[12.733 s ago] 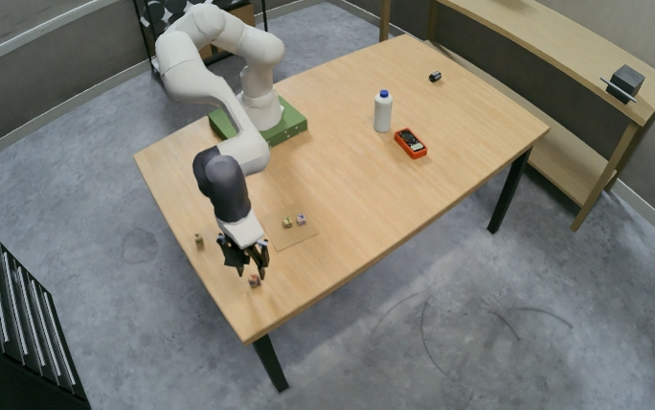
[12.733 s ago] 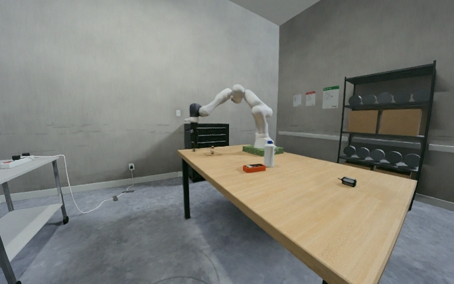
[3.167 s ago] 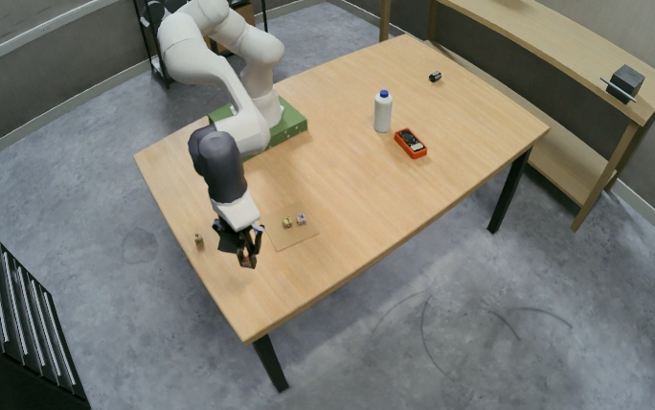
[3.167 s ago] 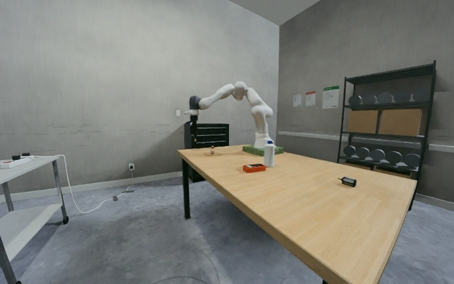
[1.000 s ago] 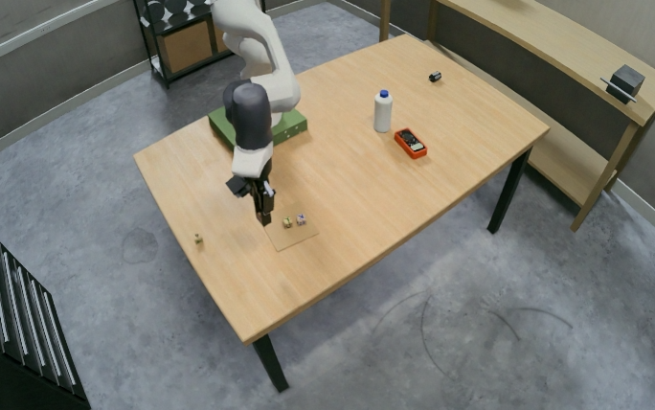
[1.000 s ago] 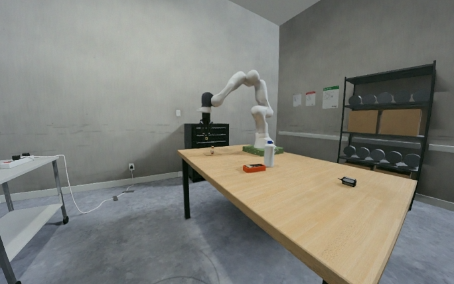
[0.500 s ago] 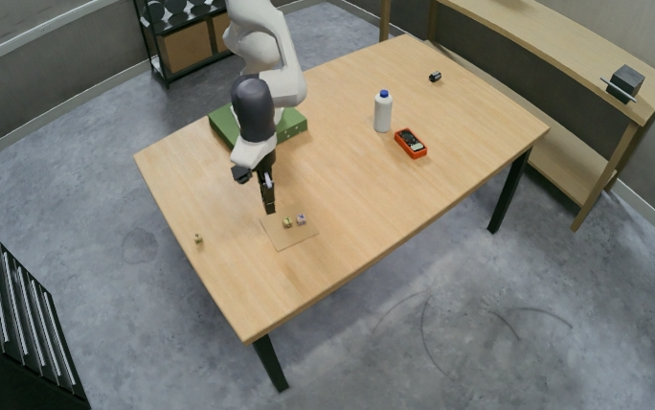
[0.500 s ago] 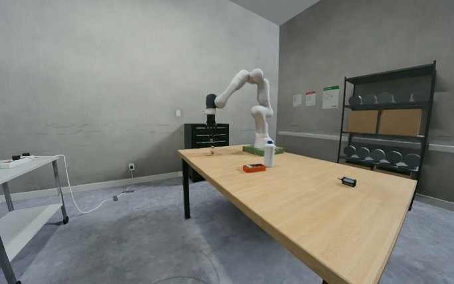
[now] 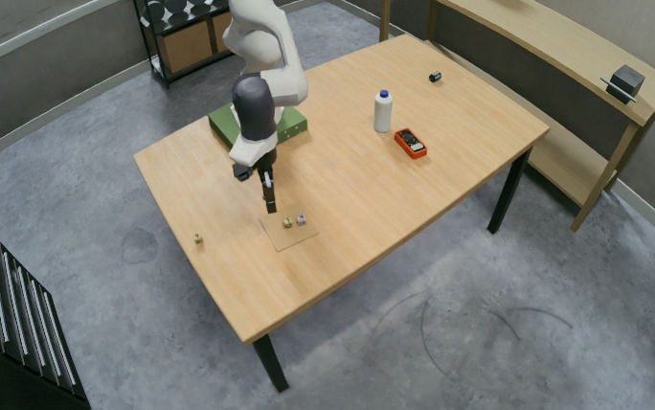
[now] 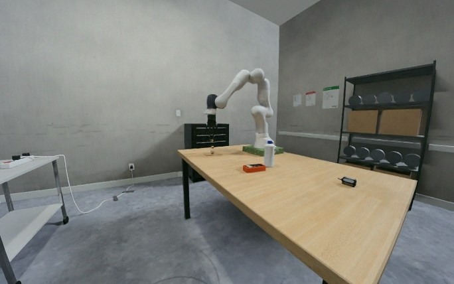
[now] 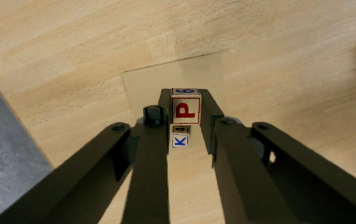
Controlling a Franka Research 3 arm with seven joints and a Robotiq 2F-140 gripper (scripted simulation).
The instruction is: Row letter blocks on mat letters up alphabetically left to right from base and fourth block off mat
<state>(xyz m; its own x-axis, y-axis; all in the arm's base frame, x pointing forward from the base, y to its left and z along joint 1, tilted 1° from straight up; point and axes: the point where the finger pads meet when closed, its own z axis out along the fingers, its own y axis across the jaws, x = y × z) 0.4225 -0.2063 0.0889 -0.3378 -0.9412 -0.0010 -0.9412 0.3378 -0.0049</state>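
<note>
My gripper is now 10 mm short of the block, 40 mm to the right of it and 120 mm above it. The rest, counted from my hand: white bottle: 160 mm behind, 560 mm to the left, 60 mm below; then tan mat: 10 mm ahead, 40 mm to the left, 130 mm below; then orange meter: 20 mm behind, 580 mm to the left, 120 mm below.
</note>
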